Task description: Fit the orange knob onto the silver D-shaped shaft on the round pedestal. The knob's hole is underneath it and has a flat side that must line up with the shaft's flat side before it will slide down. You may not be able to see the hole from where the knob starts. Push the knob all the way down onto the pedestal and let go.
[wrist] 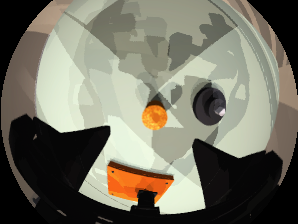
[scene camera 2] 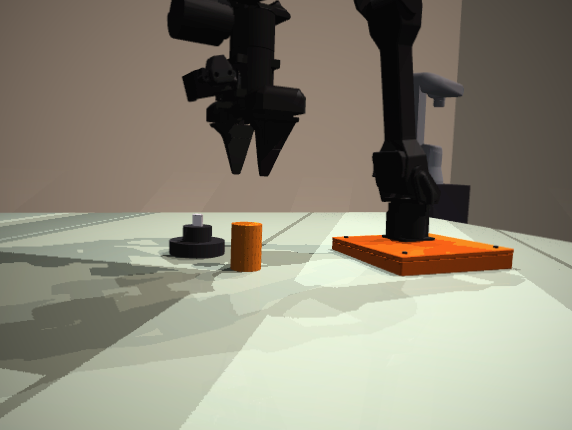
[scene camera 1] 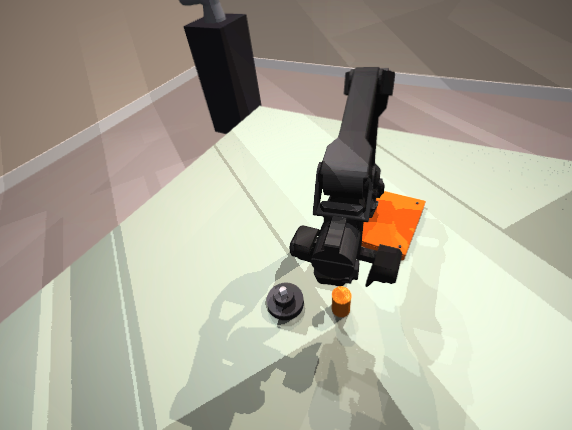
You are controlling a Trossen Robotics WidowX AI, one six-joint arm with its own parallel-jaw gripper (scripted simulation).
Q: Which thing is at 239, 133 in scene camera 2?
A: My gripper.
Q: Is my gripper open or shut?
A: Open.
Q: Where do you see a round pedestal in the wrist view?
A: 209, 106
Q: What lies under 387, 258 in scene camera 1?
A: My gripper.
